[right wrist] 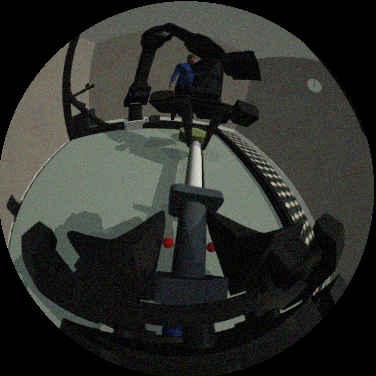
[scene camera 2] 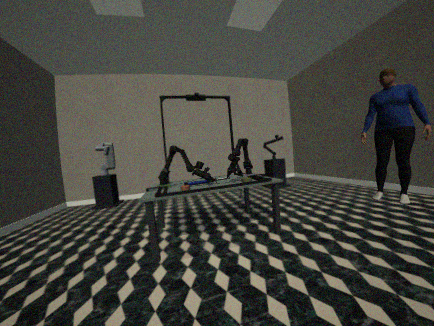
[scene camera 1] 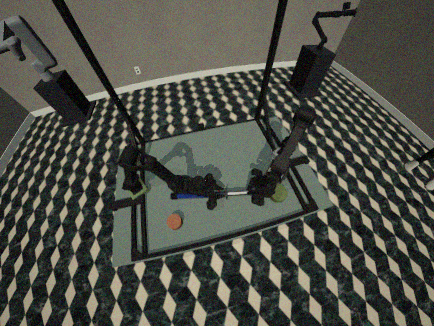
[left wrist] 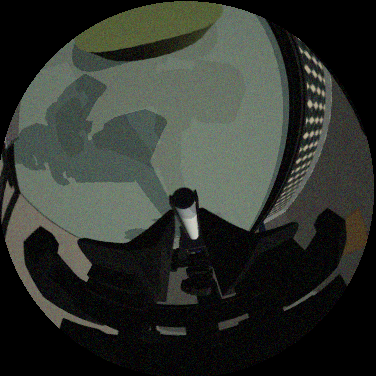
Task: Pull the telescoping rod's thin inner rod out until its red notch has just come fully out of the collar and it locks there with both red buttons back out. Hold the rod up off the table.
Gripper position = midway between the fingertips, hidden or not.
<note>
In view: my left gripper (left wrist: 186, 212), my right gripper (right wrist: 185, 214) and a telescoping rod (right wrist: 187, 283).
My left gripper is seen too in the right wrist view (right wrist: 195, 147). My right gripper is seen too in the left wrist view (left wrist: 190, 236).
</note>
